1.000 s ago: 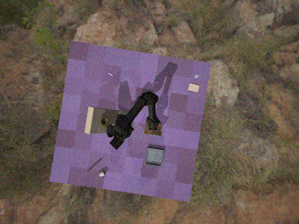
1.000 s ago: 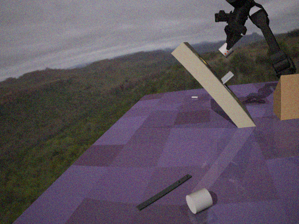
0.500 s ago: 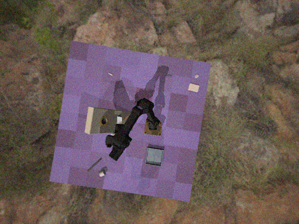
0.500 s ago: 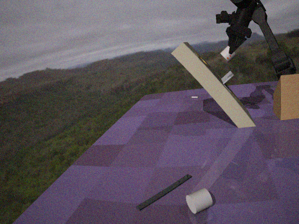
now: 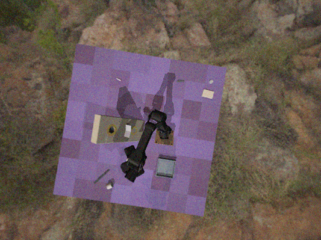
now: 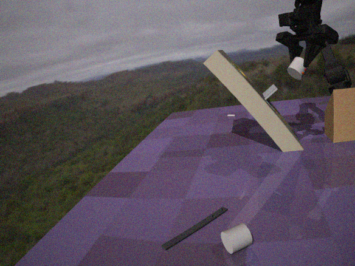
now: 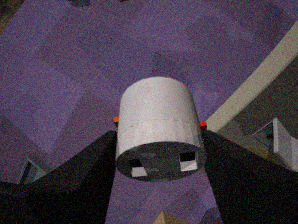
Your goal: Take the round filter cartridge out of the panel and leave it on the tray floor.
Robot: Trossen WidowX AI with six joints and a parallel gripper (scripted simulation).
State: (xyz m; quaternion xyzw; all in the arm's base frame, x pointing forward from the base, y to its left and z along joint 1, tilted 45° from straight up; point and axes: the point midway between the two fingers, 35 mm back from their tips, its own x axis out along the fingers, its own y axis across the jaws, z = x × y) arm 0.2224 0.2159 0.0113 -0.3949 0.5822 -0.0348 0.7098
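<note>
Now: the grey tray 25 cm behind my gripper tip, 13 cm to the left of it and 26 cm below it. From my gripper tip the other things lie so: tan service panel: 11 cm ahead, 19 cm to the right, 10 cm below; round white filter cartridge: right at my gripper tip; beige card: 59 cm behind, 51 cm to the right, 27 cm below.
</note>
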